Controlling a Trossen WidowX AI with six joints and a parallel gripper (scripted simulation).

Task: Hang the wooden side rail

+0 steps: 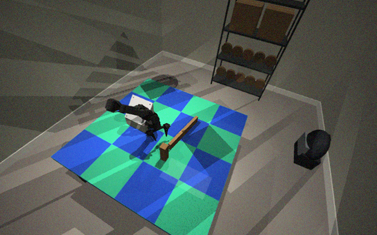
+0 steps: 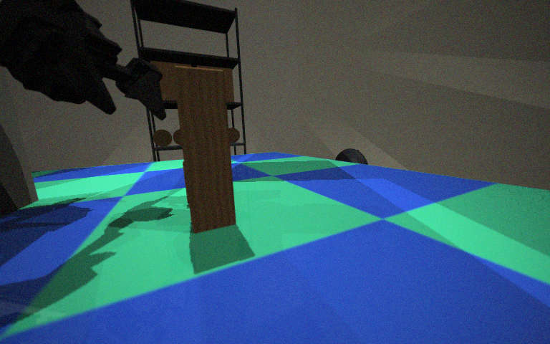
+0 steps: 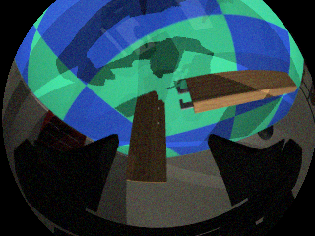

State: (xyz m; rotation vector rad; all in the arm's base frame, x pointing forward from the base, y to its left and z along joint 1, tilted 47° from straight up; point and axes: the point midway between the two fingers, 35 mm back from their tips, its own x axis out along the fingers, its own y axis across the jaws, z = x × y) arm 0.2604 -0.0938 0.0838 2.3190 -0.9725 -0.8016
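Right now my gripper tip is 70 mm short of the wooden headboard post, 60 mm to the left of it and 60 mm above it.
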